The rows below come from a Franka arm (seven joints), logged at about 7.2 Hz.
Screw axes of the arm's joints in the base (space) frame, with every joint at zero. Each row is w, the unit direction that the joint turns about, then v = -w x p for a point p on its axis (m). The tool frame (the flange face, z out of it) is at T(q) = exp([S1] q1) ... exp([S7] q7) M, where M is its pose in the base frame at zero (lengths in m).
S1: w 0 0 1 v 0 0 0
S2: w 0 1 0 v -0.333 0 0
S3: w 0 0 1 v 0 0 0
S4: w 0 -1 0 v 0.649 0 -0.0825
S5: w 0 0 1 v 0 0 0
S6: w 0 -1 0 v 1.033 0 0
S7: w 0 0 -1 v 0 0.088 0
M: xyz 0.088 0 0.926 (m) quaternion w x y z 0 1 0 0
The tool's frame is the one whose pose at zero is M.
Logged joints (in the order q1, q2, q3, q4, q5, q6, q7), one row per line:
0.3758 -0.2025 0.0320 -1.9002 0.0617 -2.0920 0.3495
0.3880 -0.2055 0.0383 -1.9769 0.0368 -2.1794 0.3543
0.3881 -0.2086 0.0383 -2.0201 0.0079 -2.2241 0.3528
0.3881 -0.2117 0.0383 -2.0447 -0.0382 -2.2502 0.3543
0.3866 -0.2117 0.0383 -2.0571 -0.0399 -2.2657 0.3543
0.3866 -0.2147 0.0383 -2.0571 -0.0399 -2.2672 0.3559
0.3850 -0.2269 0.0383 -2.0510 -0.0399 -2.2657 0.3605
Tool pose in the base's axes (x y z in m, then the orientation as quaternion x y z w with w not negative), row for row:
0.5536 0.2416 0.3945 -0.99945 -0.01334 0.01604 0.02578
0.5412 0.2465 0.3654 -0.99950 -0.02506 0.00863 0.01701
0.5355 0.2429 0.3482 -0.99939 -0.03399 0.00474 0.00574
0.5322 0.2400 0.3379 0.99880 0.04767 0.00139 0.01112
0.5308 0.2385 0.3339 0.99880 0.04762 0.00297 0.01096
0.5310 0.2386 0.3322 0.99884 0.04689 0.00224 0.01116
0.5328 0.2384 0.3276 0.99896 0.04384 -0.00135 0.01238
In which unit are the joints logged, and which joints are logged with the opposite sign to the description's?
The joints are logged in radians. Opposite sign: q2, q6.
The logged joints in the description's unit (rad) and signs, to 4 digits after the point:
0.3758 0.2025 0.0320 -1.9002 0.0617 2.0920 0.3495
0.3880 0.2055 0.0383 -1.9769 0.0368 2.1794 0.3543
0.3881 0.2086 0.0383 -2.0201 0.0079 2.2241 0.3528
0.3881 0.2117 0.0383 -2.0447 -0.0382 2.2502 0.3543
0.3866 0.2117 0.0383 -2.0571 -0.0399 2.2657 0.3543
0.3866 0.2147 0.0383 -2.0571 -0.0399 2.2672 0.3559
0.3850 0.2269 0.0383 -2.0510 -0.0399 2.2657 0.3605

